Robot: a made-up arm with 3 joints.
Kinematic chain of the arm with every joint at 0, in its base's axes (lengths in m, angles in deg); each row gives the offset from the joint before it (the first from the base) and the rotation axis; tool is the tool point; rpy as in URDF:
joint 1: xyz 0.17 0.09 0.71 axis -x
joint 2: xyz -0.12 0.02 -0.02 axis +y
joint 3: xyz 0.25 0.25 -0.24 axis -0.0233 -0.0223 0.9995
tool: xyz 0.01 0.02 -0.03 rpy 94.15 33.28 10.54
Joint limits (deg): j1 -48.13..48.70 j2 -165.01..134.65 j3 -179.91..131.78
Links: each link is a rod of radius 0.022 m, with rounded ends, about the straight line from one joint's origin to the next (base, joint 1, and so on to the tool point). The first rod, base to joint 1, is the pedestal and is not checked.
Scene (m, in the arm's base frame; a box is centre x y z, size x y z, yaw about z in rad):
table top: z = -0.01
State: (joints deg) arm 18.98 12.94 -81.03
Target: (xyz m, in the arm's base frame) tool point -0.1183 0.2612 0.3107
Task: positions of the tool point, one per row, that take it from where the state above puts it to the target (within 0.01 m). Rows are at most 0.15 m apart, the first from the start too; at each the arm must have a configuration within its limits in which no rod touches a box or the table.
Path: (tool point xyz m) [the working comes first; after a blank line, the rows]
Joints at the target: 12.06 70.39 -132.14
Straight joint move there: clear.

1: 0.1653 0.2246 0.2663
2: 0.0693 0.2301 0.2566
3: -0.0275 0.2430 0.2715
4: -0.1183 0.2612 0.3107

